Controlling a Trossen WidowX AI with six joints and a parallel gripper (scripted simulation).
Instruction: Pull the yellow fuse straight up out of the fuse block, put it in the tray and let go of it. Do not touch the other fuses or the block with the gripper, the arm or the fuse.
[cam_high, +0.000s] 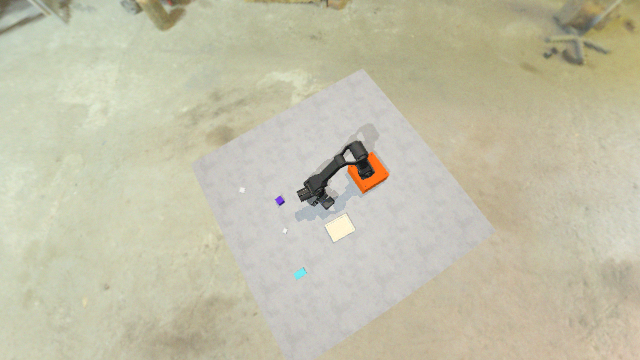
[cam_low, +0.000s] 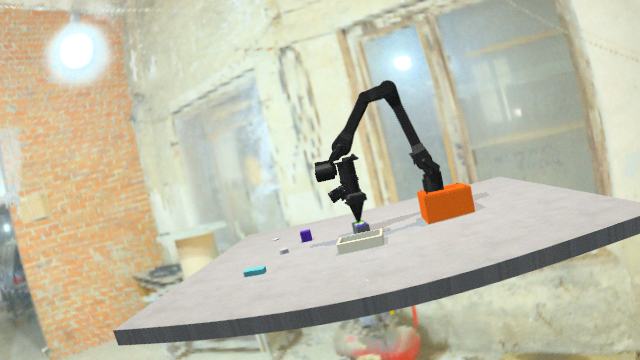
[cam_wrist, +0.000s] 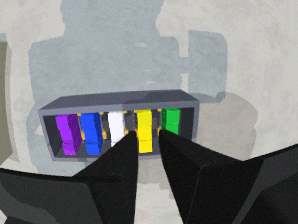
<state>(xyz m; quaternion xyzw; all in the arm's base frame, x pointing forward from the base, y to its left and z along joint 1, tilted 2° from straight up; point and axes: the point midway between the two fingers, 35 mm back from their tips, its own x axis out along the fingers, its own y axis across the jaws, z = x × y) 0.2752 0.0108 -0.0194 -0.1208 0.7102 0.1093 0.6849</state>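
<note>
Right now my gripper tip is 20 mm above the yellow fuse. Also, from my gripper tip: blue fuse (40 mm to the left, 20 mm below, 10 mm behind); then white fuse (20 mm to the left, 20 mm below, 10 mm behind); then green fuse (20 mm to the right, 20 mm below, 10 mm ahead).
</note>
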